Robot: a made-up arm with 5 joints.
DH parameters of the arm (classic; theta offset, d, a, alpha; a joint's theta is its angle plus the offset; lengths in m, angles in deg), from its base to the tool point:
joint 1: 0 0.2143 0 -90
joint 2: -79.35 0 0.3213 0
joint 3: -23.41 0 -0.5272 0
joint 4: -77.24 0 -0.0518 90
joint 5: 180 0.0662 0 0
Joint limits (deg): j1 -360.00..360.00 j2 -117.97..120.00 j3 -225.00..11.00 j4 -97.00..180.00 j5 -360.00..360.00
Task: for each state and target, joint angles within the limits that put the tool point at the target. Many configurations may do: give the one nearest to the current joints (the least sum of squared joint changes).
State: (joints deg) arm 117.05 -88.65 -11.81 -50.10 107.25
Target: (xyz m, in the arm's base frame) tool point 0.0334 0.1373 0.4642
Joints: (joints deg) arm 76.33 -104.50 5.84 -63.42 107.25
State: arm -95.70 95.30 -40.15 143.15 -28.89
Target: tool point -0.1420 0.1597 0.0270
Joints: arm -48.36 108.01 -17.86 140.86 -28.89
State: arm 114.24 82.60 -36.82 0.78 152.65
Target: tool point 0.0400 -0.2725 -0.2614
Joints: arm 98.35 115.58 -38.04 3.76 152.65
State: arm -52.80 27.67 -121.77 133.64 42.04
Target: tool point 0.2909 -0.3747 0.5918
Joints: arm -52.18 -11.82 -80.29 150.07 42.04
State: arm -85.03 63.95 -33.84 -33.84 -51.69
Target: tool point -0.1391 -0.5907 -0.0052
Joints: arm -103.25 36.98 -57.04 -36.72 -51.69
